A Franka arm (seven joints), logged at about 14 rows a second.
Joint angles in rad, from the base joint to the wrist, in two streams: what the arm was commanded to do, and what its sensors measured. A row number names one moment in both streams.
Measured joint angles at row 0: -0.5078 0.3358 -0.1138 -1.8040 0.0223 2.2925 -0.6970
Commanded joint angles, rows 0 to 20: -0.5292 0.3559 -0.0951 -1.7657 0.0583 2.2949 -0.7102; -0.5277 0.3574 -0.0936 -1.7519 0.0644 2.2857 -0.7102; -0.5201 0.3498 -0.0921 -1.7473 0.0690 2.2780 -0.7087; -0.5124 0.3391 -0.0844 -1.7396 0.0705 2.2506 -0.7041; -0.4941 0.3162 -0.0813 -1.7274 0.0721 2.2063 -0.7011; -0.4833 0.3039 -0.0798 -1.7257 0.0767 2.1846 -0.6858; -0.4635 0.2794 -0.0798 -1.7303 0.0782 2.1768 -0.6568; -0.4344 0.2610 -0.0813 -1.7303 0.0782 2.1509 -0.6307; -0.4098 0.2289 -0.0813 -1.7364 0.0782 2.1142 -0.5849; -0.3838 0.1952 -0.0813 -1.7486 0.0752 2.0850 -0.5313; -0.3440 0.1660 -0.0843 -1.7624 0.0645 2.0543 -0.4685; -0.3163 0.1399 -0.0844 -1.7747 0.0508 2.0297 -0.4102; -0.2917 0.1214 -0.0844 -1.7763 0.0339 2.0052 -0.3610; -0.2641 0.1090 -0.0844 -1.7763 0.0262 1.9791 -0.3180; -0.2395 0.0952 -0.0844 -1.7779 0.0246 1.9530 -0.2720; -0.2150 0.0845 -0.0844 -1.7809 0.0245 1.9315 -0.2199; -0.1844 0.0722 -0.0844 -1.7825 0.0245 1.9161 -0.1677; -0.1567 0.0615 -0.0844 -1.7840 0.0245 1.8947 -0.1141; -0.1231 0.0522 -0.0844 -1.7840 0.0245 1.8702 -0.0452; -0.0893 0.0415 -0.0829 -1.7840 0.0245 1.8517 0.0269; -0.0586 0.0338 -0.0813 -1.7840 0.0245 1.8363 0.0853
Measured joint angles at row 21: -0.1178 0.0798 -0.0728 -1.7503 0.0410 1.8673 -0.0229
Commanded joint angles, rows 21 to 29: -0.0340 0.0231 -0.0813 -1.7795 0.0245 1.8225 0.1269; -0.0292 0.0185 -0.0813 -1.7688 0.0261 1.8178 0.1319; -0.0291 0.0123 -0.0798 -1.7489 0.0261 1.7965 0.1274; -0.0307 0.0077 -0.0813 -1.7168 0.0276 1.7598 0.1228; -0.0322 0.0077 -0.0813 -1.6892 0.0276 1.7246 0.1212; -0.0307 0.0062 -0.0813 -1.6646 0.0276 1.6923 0.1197; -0.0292 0.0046 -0.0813 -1.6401 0.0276 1.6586 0.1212; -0.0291 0.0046 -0.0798 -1.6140 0.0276 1.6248 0.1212; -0.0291 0.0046 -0.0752 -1.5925 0.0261 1.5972 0.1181
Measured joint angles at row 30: -0.0321 0.0009 -0.0804 -1.6466 0.0393 1.6657 0.1134
